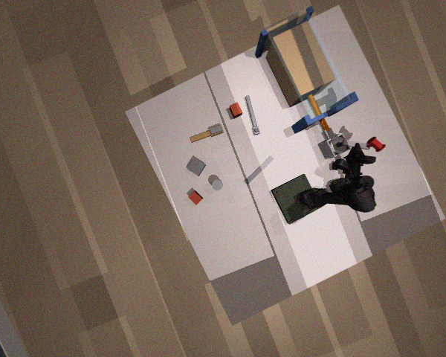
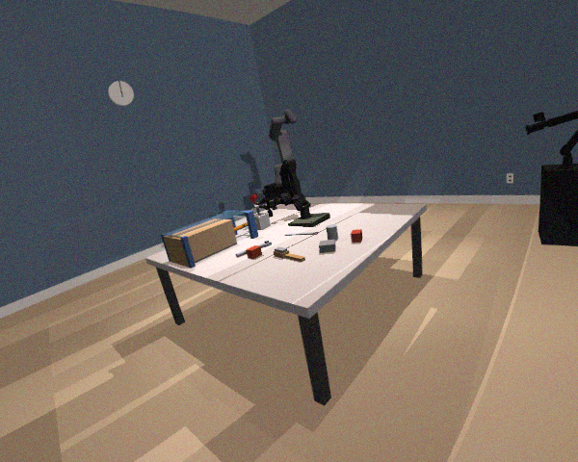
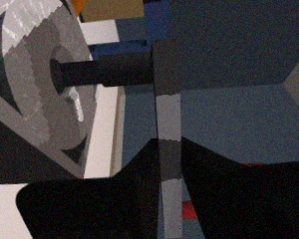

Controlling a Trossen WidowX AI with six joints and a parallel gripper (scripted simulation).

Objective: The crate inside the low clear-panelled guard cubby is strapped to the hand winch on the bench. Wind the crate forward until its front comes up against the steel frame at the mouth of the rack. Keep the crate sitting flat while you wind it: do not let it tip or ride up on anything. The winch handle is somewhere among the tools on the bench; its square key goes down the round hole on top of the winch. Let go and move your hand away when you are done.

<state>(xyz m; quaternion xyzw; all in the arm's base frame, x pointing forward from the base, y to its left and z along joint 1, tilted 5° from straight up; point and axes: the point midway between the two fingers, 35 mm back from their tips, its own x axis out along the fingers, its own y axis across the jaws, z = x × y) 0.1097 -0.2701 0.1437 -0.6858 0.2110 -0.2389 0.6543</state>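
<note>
Now: the winch handle 10 mm to the right of my gripper tip, 10 mm behind it and 10 mm above it. From my gripper tip the other things lie so: blue frame: 190 mm ahead, 40 mm below, 30 mm to the left; then red knob: 40 mm to the right, 40 mm behind, 40 mm above; then grey winch: 110 mm below, 30 mm to the left, 10 mm ahead.
</note>
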